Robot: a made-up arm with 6 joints. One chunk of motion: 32 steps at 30 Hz.
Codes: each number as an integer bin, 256 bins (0 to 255) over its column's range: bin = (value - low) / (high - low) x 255, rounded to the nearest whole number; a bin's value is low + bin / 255 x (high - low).
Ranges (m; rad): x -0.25..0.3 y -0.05..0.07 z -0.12..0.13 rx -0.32..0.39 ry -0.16..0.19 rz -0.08..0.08
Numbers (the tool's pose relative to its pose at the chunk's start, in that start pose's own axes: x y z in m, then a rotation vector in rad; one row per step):
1: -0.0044 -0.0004 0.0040 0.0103 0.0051 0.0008
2: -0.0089 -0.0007 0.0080 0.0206 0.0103 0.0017
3: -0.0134 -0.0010 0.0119 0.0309 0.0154 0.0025
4: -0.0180 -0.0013 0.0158 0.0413 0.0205 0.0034
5: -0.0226 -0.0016 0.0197 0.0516 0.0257 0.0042
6: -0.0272 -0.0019 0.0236 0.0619 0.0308 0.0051
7: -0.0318 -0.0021 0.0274 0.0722 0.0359 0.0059
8: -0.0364 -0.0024 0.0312 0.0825 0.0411 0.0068
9: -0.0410 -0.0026 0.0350 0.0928 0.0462 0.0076
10: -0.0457 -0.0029 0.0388 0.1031 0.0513 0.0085
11: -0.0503 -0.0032 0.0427 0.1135 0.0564 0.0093
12: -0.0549 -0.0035 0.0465 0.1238 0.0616 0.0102
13: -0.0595 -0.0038 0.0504 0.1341 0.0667 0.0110
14: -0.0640 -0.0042 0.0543 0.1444 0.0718 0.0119
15: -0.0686 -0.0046 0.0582 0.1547 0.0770 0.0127
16: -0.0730 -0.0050 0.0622 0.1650 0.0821 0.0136
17: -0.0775 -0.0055 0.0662 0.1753 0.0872 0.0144
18: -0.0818 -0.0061 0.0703 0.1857 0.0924 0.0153
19: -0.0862 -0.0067 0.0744 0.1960 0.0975 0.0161
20: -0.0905 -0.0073 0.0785 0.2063 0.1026 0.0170
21: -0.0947 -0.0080 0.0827 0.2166 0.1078 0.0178
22: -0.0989 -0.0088 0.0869 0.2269 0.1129 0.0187
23: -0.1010 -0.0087 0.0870 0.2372 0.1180 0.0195
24: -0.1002 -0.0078 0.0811 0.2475 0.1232 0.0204
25: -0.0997 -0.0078 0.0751 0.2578 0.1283 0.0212
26: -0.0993 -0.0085 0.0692 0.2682 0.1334 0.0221
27: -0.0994 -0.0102 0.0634 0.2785 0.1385 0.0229
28: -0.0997 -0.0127 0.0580 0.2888 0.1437 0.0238
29: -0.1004 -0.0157 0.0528 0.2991 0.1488 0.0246
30: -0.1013 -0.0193 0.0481 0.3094 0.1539 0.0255
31: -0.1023 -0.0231 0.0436 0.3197 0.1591 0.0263
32: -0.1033 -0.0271 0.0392 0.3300 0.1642 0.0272
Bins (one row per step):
1: 114 105 126 119 120 129
2: 112 105 131 122 124 130
3: 110 104 135 126 128 131
4: 108 103 139 130 132 133
5: 105 103 142 133 135 134
6: 103 102 146 137 139 136
7: 101 102 150 141 143 137
8: 99 101 154 145 147 138
9: 97 101 158 148 150 140
10: 95 100 162 152 154 141
11: 93 99 166 156 158 142
12: 90 99 170 159 161 144
13: 88 98 174 163 165 145
14: 86 97 178 167 169 146
15: 84 96 182 170 173 148
16: 82 96 186 174 176 149
17: 80 95 190 178 180 150
18: 78 93 194 182 184 152
19: 76 92 198 185 188 153
20: 74 91 202 189 191 155
21: 72 89 207 193 195 156
22: 70 88 211 196 199 157
23: 69 88 211 200 203 159
24: 69 90 205 204 206 160
25: 70 90 199 208 210 161
26: 70 88 193 211 214 163
27: 70 85 187 215 217 164
28: 70 79 182 219 221 165
29: 69 73 176 222 225 167
30: 69 65 171 226 229 168
31: 68 57 167 230 232 169
32: 68 49 162 233 236 171

